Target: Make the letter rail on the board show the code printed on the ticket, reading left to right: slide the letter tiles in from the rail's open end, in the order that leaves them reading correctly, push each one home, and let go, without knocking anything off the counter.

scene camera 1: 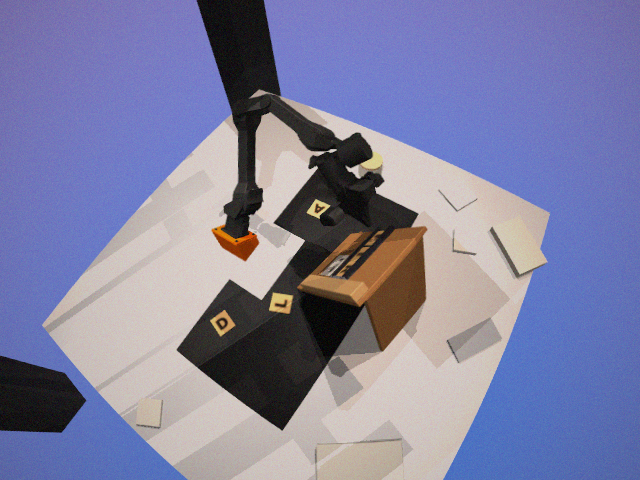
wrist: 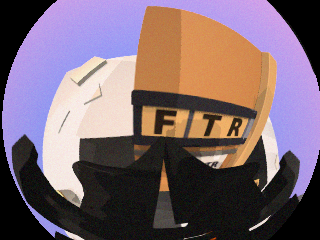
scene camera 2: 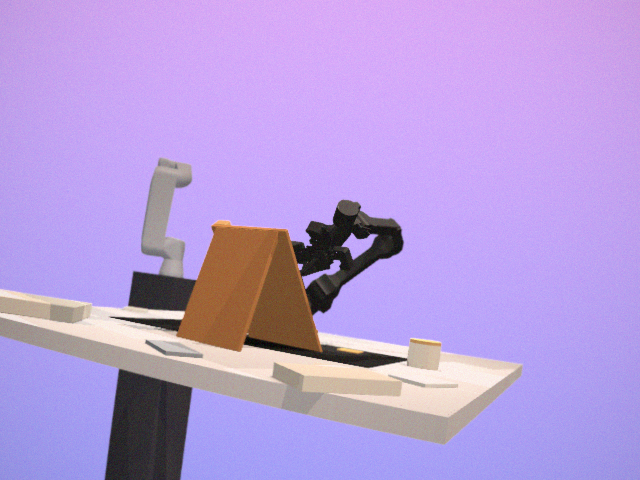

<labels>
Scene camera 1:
my gripper
grey slab
orange-brown wedge board
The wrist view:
my gripper
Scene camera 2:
my gripper
cream cylinder
orange-brown wedge board
</labels>
